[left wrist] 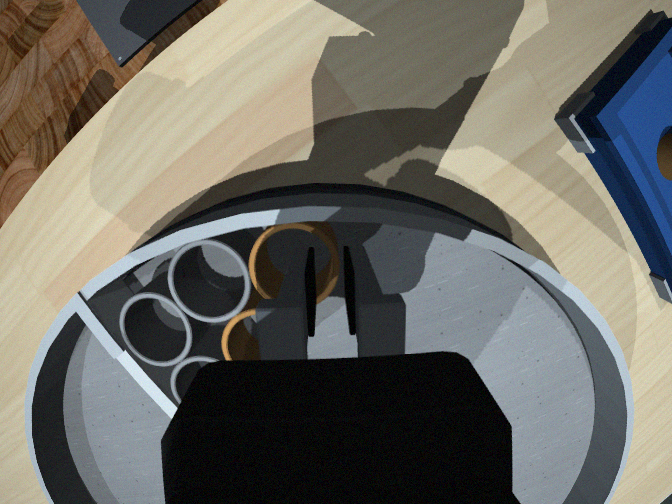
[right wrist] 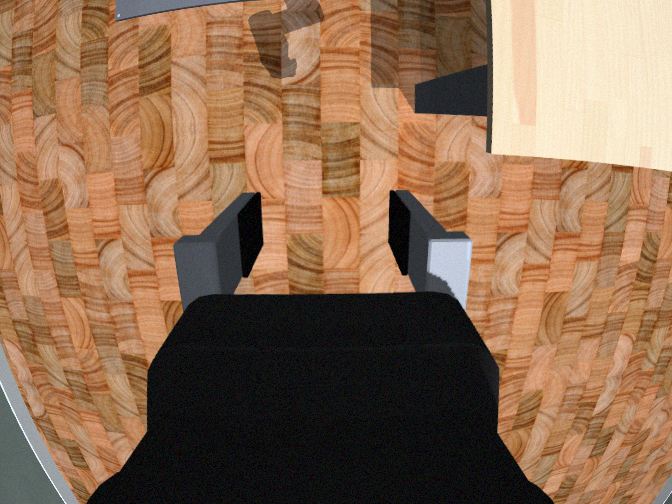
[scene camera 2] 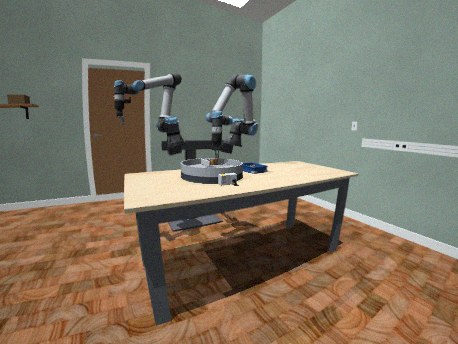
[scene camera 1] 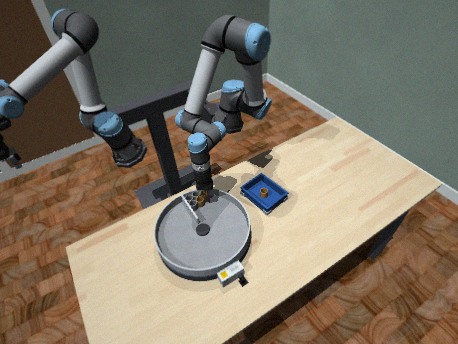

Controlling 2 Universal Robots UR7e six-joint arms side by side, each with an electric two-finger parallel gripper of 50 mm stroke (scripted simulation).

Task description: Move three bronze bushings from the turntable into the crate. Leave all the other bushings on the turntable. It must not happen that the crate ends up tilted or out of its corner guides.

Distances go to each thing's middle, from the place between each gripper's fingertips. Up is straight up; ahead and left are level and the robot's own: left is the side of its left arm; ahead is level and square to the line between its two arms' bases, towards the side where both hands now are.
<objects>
Right now the blue crate (scene camera 1: 251,189) is 270 mm to the left of my left hand, 90 mm below it and 70 mm ahead of it. Round my left hand: turntable (scene camera 1: 222,230) 160 mm ahead, 90 mm to the right, 70 mm below.
Right now my right hand is 44 cm short of the turntable, 63 cm to the right of it and 33 cm above it. Round my right hand: blue crate 35 cm ahead, 99 cm to the left, 35 cm below.
</objects>
